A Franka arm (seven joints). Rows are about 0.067 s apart.
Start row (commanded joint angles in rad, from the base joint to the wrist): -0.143, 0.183, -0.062, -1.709, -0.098, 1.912, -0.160
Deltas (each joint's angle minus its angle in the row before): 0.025, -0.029, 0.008, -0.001, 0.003, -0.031, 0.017; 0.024, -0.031, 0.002, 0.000, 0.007, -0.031, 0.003; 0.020, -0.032, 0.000, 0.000, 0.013, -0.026, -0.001; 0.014, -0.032, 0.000, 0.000, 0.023, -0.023, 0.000; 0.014, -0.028, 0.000, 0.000, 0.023, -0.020, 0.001; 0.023, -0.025, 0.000, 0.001, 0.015, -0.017, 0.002
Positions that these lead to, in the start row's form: -0.118, 0.154, -0.054, -1.710, -0.095, 1.881, -0.143; -0.094, 0.123, -0.052, -1.710, -0.088, 1.850, -0.140; -0.074, 0.091, -0.052, -1.710, -0.075, 1.824, -0.141; -0.060, 0.059, -0.052, -1.710, -0.052, 1.801, -0.141; -0.046, 0.031, -0.052, -1.710, -0.029, 1.781, -0.140; -0.023, 0.006, -0.052, -1.709, -0.014, 1.764, -0.138
